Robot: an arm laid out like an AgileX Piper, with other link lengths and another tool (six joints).
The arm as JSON. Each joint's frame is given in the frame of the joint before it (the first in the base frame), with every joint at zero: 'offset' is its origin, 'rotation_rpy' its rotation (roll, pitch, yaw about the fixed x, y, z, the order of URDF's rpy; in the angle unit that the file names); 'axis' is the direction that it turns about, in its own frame. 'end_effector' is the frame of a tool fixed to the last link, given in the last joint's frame.
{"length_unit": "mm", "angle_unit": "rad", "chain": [
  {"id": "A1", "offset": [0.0, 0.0, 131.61], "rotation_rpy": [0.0, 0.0, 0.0], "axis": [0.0, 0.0, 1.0]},
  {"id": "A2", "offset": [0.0, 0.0, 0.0], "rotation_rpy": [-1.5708, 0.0, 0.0], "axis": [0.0, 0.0, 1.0]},
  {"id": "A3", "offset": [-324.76, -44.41, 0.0], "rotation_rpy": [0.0, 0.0, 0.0], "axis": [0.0, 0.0, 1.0]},
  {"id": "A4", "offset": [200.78, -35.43, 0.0], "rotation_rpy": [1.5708, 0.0, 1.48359], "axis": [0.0, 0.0, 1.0]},
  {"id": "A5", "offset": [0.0, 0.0, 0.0], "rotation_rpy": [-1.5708, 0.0, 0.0], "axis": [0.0, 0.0, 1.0]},
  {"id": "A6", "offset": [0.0, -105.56, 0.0], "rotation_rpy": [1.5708, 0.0, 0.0], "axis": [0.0, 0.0, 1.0]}
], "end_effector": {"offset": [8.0, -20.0, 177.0], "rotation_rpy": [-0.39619, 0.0, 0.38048]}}
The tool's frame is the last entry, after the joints.
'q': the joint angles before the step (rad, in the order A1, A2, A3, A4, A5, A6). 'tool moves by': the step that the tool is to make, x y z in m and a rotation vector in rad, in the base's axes. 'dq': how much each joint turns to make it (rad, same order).
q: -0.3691 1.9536 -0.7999 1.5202 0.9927 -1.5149
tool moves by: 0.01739 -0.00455 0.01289 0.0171 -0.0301 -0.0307
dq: 0.0000 0.0000 -0.0451 0.0253 0.0086 0.0272
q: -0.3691 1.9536 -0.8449 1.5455 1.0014 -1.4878
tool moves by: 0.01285 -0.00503 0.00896 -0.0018 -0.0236 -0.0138
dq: 0.0000 0.0000 -0.0451 0.0009 -0.0012 0.0267
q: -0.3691 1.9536 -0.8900 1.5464 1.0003 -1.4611
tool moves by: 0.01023 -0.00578 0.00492 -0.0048 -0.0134 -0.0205
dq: 0.0000 0.0011 -0.0303 0.0071 -0.0111 0.0181
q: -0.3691 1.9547 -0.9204 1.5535 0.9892 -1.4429
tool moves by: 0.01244 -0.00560 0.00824 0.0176 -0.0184 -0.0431
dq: 0.0000 0.0001 -0.0153 0.0455 -0.0068 0.0053
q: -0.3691 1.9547 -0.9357 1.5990 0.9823 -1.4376
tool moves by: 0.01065 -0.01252 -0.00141 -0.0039 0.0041 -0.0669
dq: 0.0001 0.0001 0.0000 0.0507 -0.0441 0.0000
